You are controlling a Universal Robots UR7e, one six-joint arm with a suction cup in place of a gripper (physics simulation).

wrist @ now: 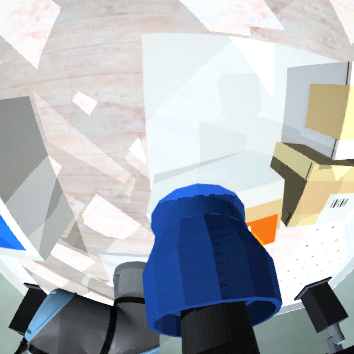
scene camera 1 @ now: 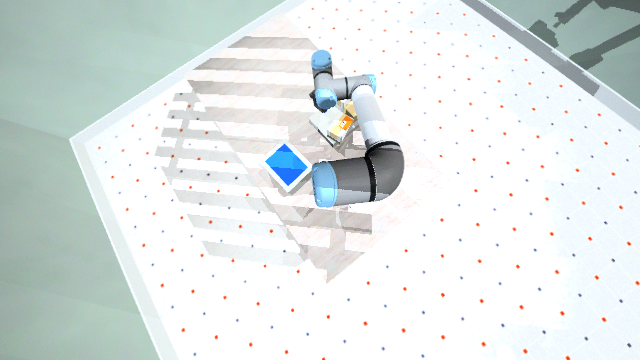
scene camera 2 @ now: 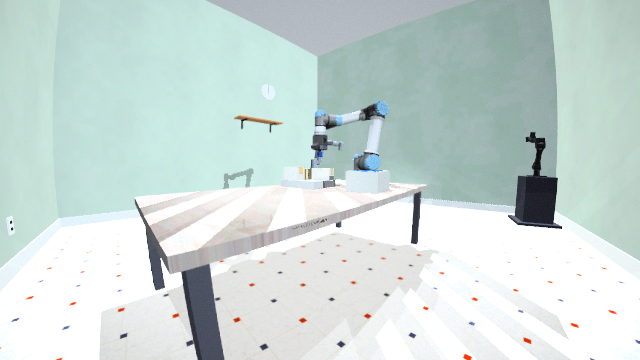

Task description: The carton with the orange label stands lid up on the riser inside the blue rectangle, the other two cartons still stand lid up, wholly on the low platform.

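Places are measured from the arm's base along level axes (x right, y ahead, z up), in centimetres.
Pixels of known places: end effector, tool point: (wrist: 198, 224) (scene camera 2: 319, 156); arm's base, origin of the base link: (wrist: 140, 275).
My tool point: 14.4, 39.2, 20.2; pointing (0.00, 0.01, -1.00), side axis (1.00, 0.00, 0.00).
For each thing: its top centre in the pictures, then the offset to it from my tool point, as dx, dy, dz. "pt": a spot on its surface instead. Level surfaces: height alone.
- white low platform, middle of its top: (wrist: 264, 137) (scene camera 1: 340, 115) (scene camera 2: 308, 179) +11.6, -2.0, -16.3
- carton with the orange label, middle of its top: (wrist: 221, 230) (scene camera 1: 340, 124) (scene camera 2: 322, 168) +3.4, -9.3, -7.8
- tan carton with a barcode sticker, middle of its top: (wrist: 336, 197) (scene camera 1: 357, 105) +19.3, -7.9, -8.6
- grey-white carton with a tan label, surface spot: (wrist: 324, 109) pt +14.1, +2.8, -9.4
- blue rectangle, middle of its top: (scene camera 1: 286, 164) -34.2, -3.7, -9.1
- white riser, middle of its top: (scene camera 1: 286, 164) (scene camera 2: 369, 170) -34.2, -3.7, -9.1
- wooden table, its level: dz -21.1
My blue suction cup (wrist: 198, 198) (scene camera 2: 318, 157) is empty and hangs a little above the white low platform (wrist: 197, 88) (scene camera 1: 319, 120) (scene camera 2: 296, 183). The carton with the orange label (wrist: 265, 227) (scene camera 1: 345, 121) stands on the platform just right of the cup, apart from it. A tan carton with a barcode sticker (wrist: 316, 186) sits beyond it, and a grey-white carton with a tan label (wrist: 324, 109) is farther on. The blue rectangle (scene camera 1: 286, 164) (wrist: 8, 239) on the white riser (scene camera 1: 291, 187) holds nothing.
The arm's big elbow (scene camera 1: 358, 176) hangs right beside the riser, and its forearm (scene camera 1: 370, 113) crosses over the platform's far side. The wooden table (scene camera 2: 250, 214) stretches wide toward the second scene camera. A black camera stand (scene camera 2: 536, 192) is on the floor.
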